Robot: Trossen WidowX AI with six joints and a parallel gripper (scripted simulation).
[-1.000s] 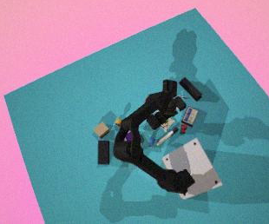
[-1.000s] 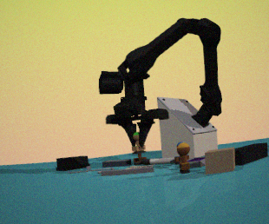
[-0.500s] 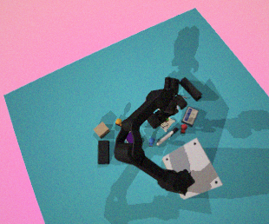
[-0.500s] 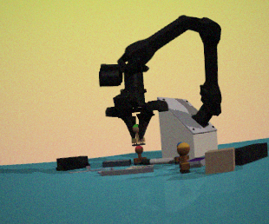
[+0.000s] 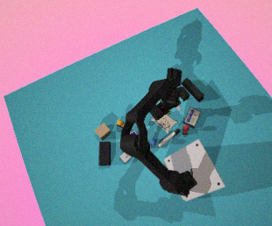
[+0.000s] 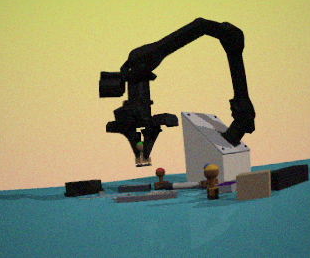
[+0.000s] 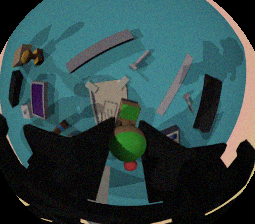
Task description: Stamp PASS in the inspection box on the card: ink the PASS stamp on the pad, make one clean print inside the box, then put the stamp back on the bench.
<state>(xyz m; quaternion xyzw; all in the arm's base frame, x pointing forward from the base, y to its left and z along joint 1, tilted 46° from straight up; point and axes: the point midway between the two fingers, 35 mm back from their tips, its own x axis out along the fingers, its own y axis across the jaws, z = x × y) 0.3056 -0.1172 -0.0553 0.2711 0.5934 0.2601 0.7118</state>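
The beige card lies 100 mm below my gripper tip, 30 mm to the left of it and 20 mm behind it. Round my gripper tip: green-knobbed stamp (right at my gripper tip); then white marker (100 mm behind, 90 mm below, 40 mm to the left); then red-knobbed stamp (120 mm behind, 80 mm below, 30 mm to the right).
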